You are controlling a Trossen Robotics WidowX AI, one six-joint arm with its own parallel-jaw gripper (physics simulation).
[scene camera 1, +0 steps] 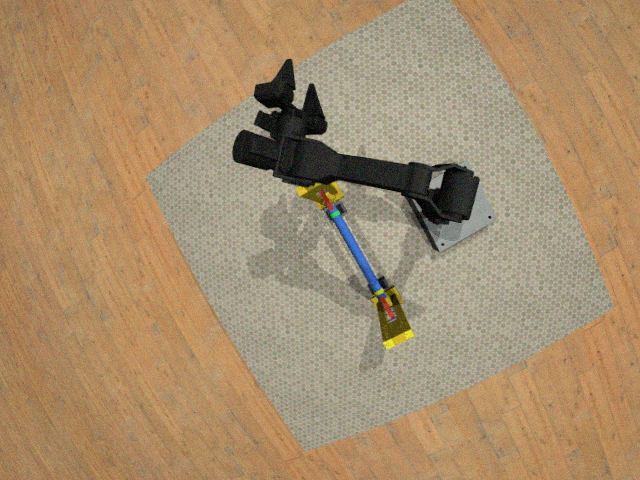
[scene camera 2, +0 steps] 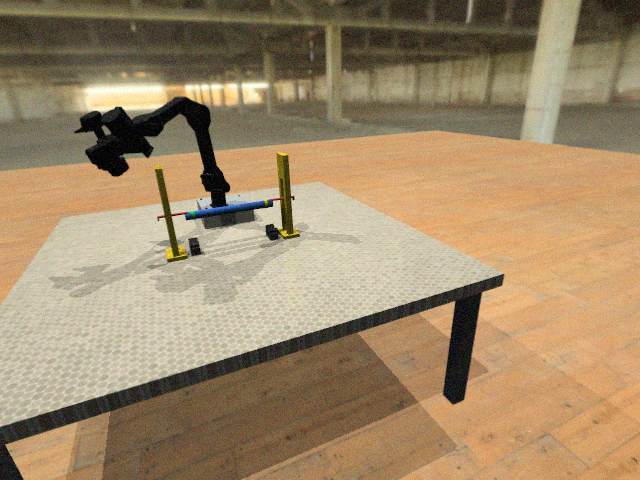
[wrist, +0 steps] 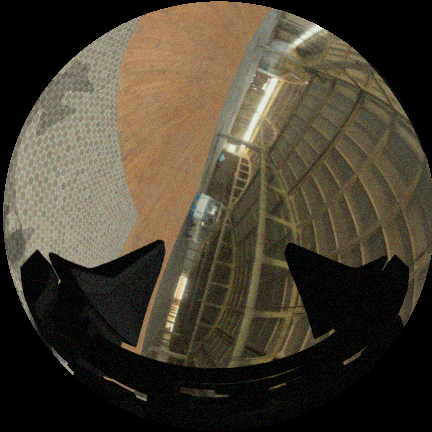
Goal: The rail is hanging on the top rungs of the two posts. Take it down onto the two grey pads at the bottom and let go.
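Seen in the pictures: gripper, between the fingertips: (scene camera 1: 301, 72) (scene camera 2: 83, 146) (wrist: 227, 249); arm's base, origin of its link: (scene camera 2: 219, 205).
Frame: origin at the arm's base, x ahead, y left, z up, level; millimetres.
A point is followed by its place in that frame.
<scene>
The rail (scene camera 1: 356, 250) @(x 256, y -27, z 69 mm) (scene camera 2: 230, 209) @(x 272, y -21, z 60 mm) is a blue bar with red end rods and a green and a yellow band. It hangs above the table between two yellow posts, the green-end post (scene camera 2: 163, 196) @(x 278, y -222, z 141 mm) and the yellow-end post (scene camera 1: 398, 335) @(x 271, y 173, z 225 mm) (scene camera 2: 283, 170) @(x 307, y 169, z 175 mm), its rods at the posts. Two small dark blocks, which look like the pads, stand below it: one at the green end (scene camera 1: 339, 208) @(x 234, y -156, z -39 mm) (scene camera 2: 194, 246) @(x 274, y -158, z -44 mm), one at the yellow end (scene camera 1: 383, 283) @(x 252, y 119, z -35 mm) (scene camera 2: 271, 231) @(x 296, y 109, z -41 mm). My gripper (scene camera 1: 300, 72) @(x 124, y -403, z 293 mm) (scene camera 2: 82, 141) @(x 124, y -403, z 293 mm) (wrist: 227, 249) @(x 124, y -403, z 293 mm) is open and empty, high up beyond the green-end post, away from the rail.
The arm (scene camera 1: 377, 173) @(x 139, y -137, z 401 mm) (scene camera 2: 205, 149) @(x 49, y -30, z 236 mm) reaches from its grey base plate (scene camera 1: 478, 211) @(x -110, y 89, z -8 mm) past the green-end post, covering part of that post in the overhead view. The patterned table top (scene camera 1: 465, 335) @(x 117, y 445, z -75 mm) (scene camera 2: 310, 289) @(x 684, y 66, z -74 mm) carries the posts and base. Wooden floor (wrist: 170, 100) surrounds the table.
</scene>
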